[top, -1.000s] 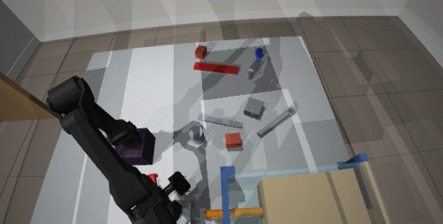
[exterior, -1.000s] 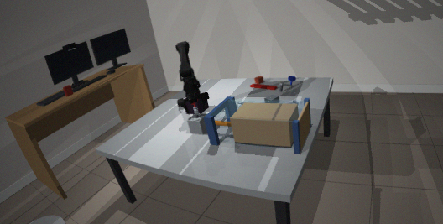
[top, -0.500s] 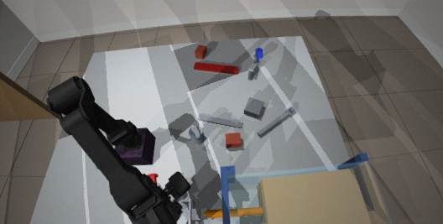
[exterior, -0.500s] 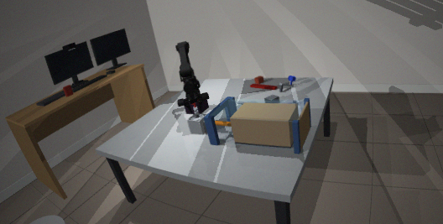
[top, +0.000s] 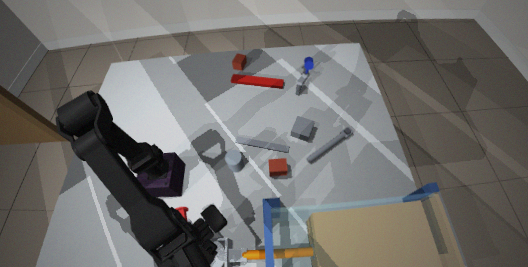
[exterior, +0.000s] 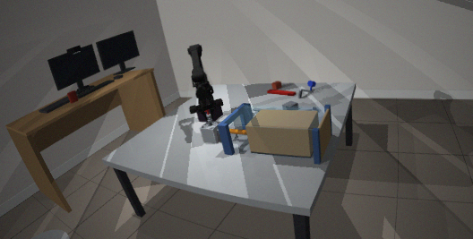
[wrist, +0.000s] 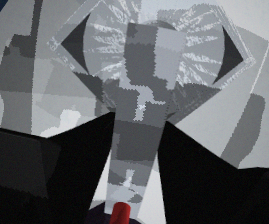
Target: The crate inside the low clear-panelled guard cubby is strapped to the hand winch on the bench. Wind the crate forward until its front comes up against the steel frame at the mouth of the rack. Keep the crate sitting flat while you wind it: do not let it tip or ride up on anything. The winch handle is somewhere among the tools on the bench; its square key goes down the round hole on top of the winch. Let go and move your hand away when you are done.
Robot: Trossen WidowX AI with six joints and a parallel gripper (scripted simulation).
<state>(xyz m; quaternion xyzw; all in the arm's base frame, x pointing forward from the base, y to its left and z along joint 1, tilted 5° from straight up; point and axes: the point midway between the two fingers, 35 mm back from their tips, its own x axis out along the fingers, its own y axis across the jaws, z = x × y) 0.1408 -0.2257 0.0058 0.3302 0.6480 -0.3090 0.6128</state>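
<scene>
The red-knobbed handle lies 1 cm behind my gripper tip, 2 cm to the left of it and 2 cm above it. From my gripper tip the other things lie so: grey winch: 1 cm ahead, 4 cm to the right, 7 cm below; then red knob: 3 cm behind, 5 cm to the left, 4 cm above; then blue steel frame: 18 cm ahead, 5 cm to the right, 1 cm above.
</scene>
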